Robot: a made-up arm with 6 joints. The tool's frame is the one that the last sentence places.
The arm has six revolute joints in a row. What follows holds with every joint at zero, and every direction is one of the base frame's.
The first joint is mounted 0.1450 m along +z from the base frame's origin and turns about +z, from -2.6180 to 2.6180 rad.
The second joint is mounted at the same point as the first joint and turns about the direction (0.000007, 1, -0.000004), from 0.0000 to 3.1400 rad.
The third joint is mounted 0.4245 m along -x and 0.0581 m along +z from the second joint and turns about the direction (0.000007, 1, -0.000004), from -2.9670 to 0.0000 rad.
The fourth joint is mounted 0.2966 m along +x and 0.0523 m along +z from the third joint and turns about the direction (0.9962, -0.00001, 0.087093), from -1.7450 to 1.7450 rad.
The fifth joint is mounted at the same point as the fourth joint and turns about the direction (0.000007, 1, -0.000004), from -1.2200 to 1.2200 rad.
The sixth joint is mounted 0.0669 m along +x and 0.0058 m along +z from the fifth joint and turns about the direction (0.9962, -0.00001, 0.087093), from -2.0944 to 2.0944 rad.
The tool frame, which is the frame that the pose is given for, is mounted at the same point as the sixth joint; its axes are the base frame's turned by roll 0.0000, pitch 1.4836 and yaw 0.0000 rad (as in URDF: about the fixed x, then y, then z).
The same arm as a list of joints. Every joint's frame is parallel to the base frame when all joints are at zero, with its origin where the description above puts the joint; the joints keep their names.
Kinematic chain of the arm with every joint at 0, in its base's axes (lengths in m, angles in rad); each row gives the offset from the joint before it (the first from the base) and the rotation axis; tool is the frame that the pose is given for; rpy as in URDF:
joint 1: xyz 0 0 0.145 axis +z
joint 2: xyz 0 0 0 axis +y
joint 3: xyz -0.4245 0 0.0581 axis +y
joint 4: xyz 0.2966 0 0.0523 axis 0.9962 0 0.0871
joint 5: xyz 0 0 0 axis +y
joint 6: xyz 0.0669 0 0.0058 axis 0.9962 0 0.0871
tool: xyz 0 0 0 rpy 0 1.4836 0
Joint limits (rad, base to tool): -2.618..2.618 0..3.14 -2.967..0 -1.745..1.745 -1.22..1.22 -2.0944..2.0944

